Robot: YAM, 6 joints.
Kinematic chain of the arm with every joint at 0, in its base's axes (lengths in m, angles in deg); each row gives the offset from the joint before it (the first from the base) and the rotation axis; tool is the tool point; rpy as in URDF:
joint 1: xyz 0 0 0.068 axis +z
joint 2: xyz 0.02 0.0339 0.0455 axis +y
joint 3: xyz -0.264 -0.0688 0 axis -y
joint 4: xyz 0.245 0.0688 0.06 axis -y
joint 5: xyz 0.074 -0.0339 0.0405 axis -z
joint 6: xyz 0.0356 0 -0.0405 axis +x
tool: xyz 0 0 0 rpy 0 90 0
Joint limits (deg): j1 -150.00..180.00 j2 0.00..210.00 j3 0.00..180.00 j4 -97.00..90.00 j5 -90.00..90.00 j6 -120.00..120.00
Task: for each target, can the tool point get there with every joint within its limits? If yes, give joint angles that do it. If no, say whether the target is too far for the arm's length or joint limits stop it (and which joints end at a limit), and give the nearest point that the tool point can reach.
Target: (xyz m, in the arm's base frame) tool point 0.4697 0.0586 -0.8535
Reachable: no: too far | nearest point 0.3400 0.0424 -0.3679 | short by 0.503 m
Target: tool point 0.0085 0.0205 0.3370
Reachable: yes | joints -21.25 18.98 58.40 -78.58 -38.49 -13.97
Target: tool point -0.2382 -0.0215 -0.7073
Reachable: no: too far | nearest point -0.2432 -0.0021 -0.3802 | short by 0.328 m
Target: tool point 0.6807 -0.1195 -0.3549
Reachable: no: too far | nearest point 0.5286 -0.0928 -0.2375 | short by 0.194 m
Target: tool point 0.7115 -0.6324 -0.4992
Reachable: no: too far | nearest point 0.4091 -0.3636 -0.2227 | short by 0.490 m
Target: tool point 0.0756 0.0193 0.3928
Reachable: yes | joints 22.52 27.34 56.48 -36.43 18.16 -55.38
